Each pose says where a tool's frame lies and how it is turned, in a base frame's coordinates. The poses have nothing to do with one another.
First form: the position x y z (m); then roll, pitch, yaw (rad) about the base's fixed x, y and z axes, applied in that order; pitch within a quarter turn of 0, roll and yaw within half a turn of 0.
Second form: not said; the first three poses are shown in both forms.
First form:
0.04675 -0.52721 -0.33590 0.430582 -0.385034 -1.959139
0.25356 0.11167 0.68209 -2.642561 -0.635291 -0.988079
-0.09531 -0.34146 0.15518 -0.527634 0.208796 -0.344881
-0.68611 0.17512 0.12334 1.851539 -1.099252 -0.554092
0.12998 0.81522 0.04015 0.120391 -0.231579 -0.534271
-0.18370 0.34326 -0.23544 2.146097 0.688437 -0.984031
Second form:
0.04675 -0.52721 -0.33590 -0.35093 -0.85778 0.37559 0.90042 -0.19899 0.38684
0.25356 0.11167 0.68209 0.44293 -0.67207 0.59341 -0.57686 -0.72031 -0.38520
-0.09531 -0.34146 0.15518 0.92068 -0.33074 -0.20728 0.19389 0.84841 -0.49256
-0.68611 0.17512 0.12334 0.38630 -0.23902 0.89087 -0.87370 0.21478 0.43648
0.12998 0.81522 0.04015 0.83767 -0.49562 0.22951 0.48180 0.86845 0.11689
-0.18370 0.34326 -0.23544 0.42757 -0.64307 -0.63533 -0.15794 -0.74514 0.64793

